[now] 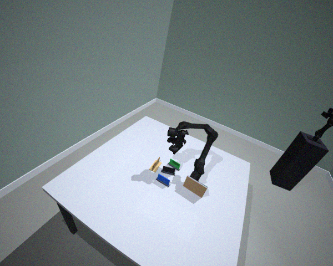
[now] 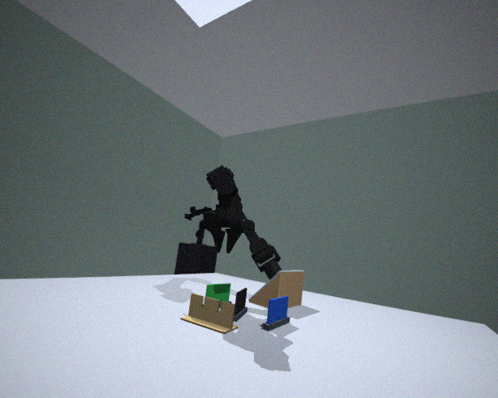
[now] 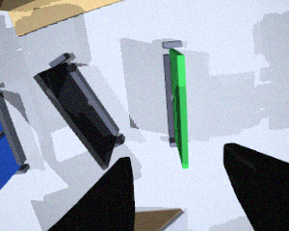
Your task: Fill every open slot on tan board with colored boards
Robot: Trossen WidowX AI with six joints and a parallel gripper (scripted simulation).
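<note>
Now: the green board 2 cm behind my gripper tip, 1 cm to the right of it and 14 cm below it. Also, from my gripper tip: black board (8 cm to the left, 14 cm below); then blue board (19 cm to the left, 14 cm below); then tan board (12 cm ahead, 6 cm to the left, 14 cm below).
</note>
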